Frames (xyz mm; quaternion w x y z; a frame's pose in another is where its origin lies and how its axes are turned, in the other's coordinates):
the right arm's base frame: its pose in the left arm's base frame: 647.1 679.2 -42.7 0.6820 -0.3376 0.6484 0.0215
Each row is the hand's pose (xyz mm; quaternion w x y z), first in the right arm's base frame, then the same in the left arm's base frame.
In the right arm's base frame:
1: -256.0 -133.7 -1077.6 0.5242 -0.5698 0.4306 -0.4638
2: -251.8 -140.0 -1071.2 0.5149 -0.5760 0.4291 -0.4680
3: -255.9 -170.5 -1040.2 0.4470 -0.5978 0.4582 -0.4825
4: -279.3 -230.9 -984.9 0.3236 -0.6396 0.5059 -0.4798
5: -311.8 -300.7 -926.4 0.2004 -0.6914 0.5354 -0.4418
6: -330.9 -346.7 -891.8 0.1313 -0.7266 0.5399 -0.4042
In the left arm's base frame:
1: -268.4 154.4 319.4 0.1041 0.8756 -0.4647 0.0810
2: -259.2 150.9 317.9 0.1115 0.8793 -0.4561 0.0795
3: -218.6 144.2 332.7 0.1837 0.8814 -0.4266 0.0865
4: -146.0 134.2 376.0 0.3130 0.8675 -0.3791 0.0763
5: -67.7 122.3 431.4 0.4344 0.8372 -0.3311 0.0294
6: -19.1 111.5 466.1 0.4971 0.8135 -0.3013 -0.0160

